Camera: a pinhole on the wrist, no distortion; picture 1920 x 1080 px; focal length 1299.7 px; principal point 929.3 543.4 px. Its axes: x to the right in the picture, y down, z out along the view. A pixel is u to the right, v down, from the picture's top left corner.
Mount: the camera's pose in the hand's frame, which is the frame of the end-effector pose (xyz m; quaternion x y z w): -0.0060 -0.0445 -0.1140 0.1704 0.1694 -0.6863 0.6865
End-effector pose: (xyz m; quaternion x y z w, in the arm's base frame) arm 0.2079 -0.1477 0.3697 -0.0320 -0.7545 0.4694 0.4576
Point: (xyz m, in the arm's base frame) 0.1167 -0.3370 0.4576
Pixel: 684 658
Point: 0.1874 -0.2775 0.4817
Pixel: 912 717
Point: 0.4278 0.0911 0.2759
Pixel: behind the camera
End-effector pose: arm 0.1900 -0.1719 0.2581 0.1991 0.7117 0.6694 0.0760
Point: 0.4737 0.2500 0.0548
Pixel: 473 282
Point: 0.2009 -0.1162 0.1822
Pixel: 477 588
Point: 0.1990 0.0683 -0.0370
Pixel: 1048 675
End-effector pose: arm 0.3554 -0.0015 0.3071 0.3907 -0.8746 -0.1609 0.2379
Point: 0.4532 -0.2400 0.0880
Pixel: 1479 814
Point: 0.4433 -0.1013 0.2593
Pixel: 1321 713
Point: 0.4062 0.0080 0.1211
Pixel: 645 98
